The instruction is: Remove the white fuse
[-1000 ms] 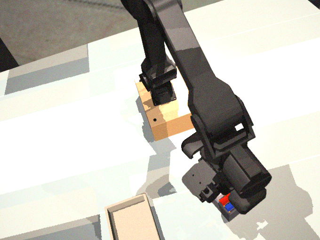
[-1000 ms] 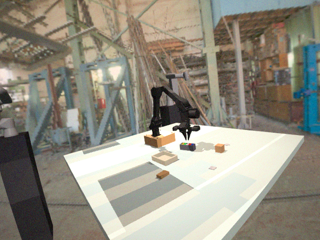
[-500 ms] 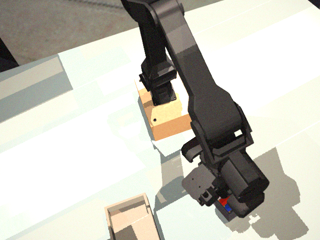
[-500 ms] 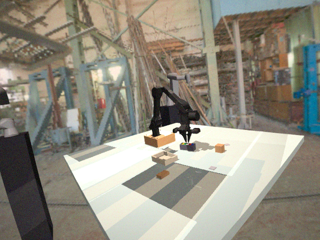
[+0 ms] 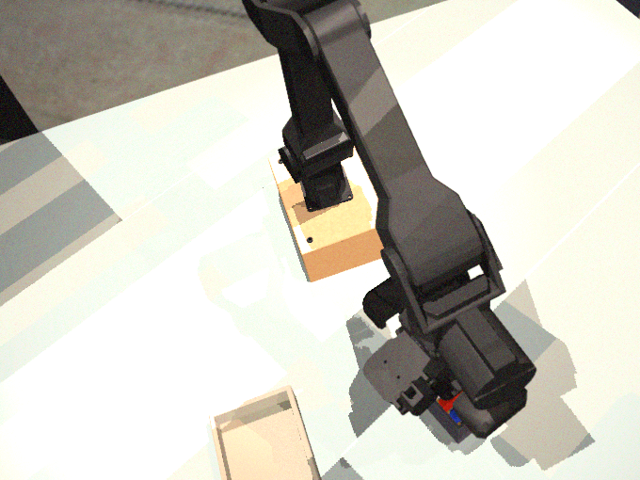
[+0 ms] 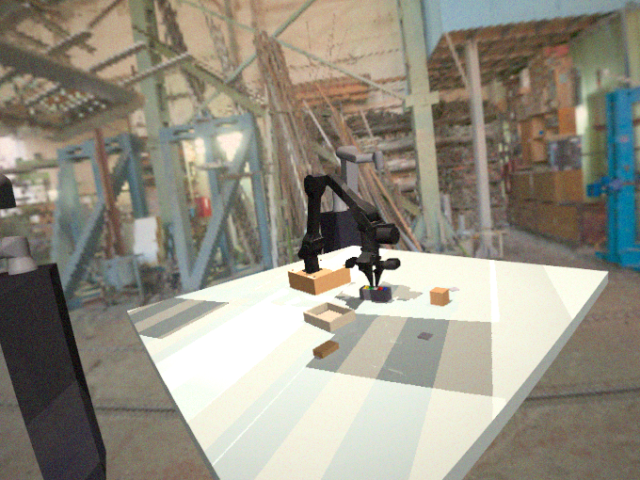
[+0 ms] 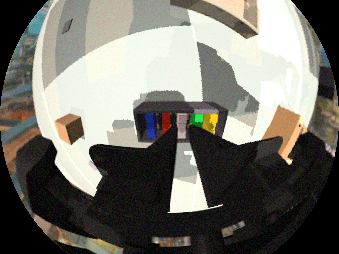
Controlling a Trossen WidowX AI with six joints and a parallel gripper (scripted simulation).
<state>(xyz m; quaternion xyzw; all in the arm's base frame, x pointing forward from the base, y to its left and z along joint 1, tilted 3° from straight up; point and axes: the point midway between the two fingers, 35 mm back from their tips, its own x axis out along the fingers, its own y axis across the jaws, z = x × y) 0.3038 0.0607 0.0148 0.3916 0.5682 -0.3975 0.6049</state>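
Right now my gripper tip is 2 cm above the white fuse. From my gripper tip the other things lie so: red fuse 2 cm ahead, 1 cm to the left, 2 cm below; blue fuse 3 cm ahead, 1 cm to the left, 2 cm below; green fuse 2 cm behind, 1 cm to the right, 2 cm below.
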